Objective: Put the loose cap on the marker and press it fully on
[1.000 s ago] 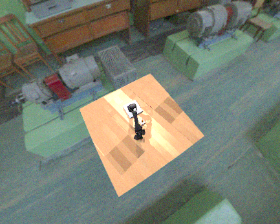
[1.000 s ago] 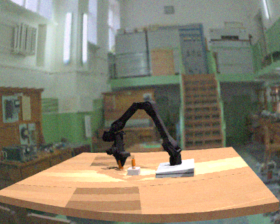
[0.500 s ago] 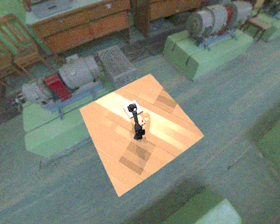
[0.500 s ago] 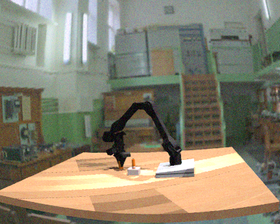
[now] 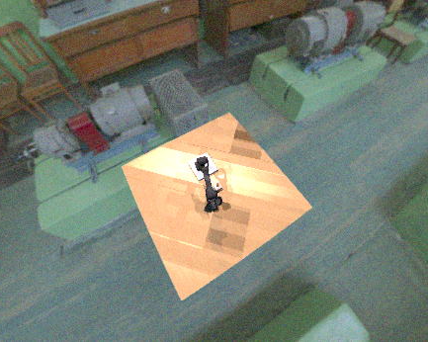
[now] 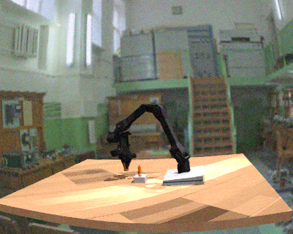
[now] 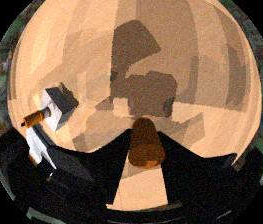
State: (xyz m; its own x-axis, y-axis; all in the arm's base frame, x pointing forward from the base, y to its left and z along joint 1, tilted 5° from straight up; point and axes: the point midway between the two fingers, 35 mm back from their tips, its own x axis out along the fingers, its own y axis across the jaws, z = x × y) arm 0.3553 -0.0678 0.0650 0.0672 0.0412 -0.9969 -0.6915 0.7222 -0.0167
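My gripper tip is 130 mm to the right of the holder block, 120 mm past it and 30 mm above it. Round my gripper tip: orange cap: 10 mm above.
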